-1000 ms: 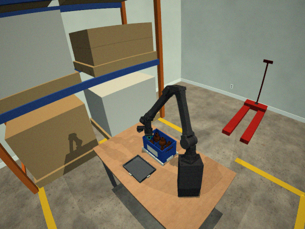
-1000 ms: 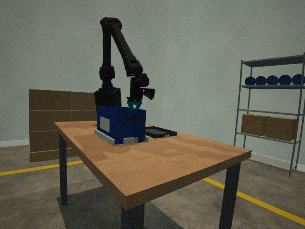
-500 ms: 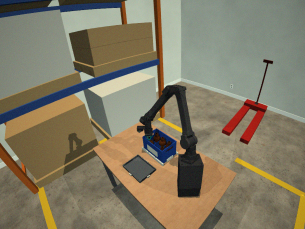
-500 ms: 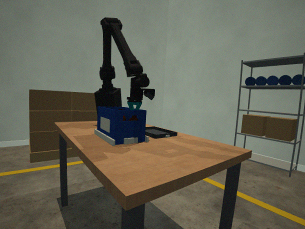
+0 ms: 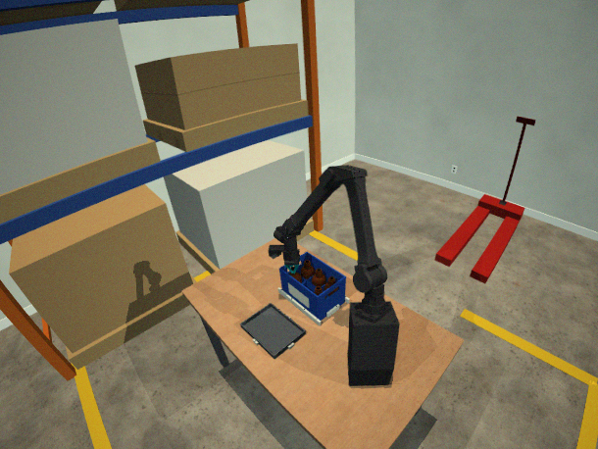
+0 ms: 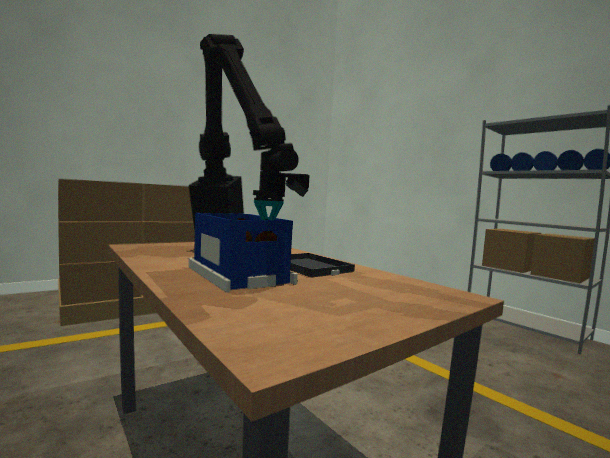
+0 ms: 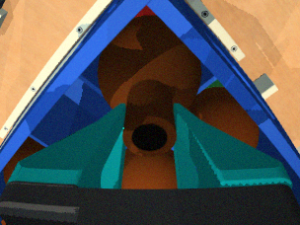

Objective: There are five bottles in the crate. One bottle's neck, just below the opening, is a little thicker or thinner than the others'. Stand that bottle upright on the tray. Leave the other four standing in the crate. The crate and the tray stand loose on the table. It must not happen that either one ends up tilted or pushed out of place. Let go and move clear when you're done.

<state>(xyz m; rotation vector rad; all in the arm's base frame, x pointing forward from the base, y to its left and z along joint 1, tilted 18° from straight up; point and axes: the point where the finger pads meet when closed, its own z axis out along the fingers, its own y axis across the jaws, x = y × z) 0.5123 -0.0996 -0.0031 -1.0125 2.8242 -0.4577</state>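
My hand is 60 mm above the bottle. From my hand the other things lie so: crate (90 mm behind, 80 mm below, 30 mm to the right); dark tray (250 mm to the left, 150 mm below, 80 mm behind).
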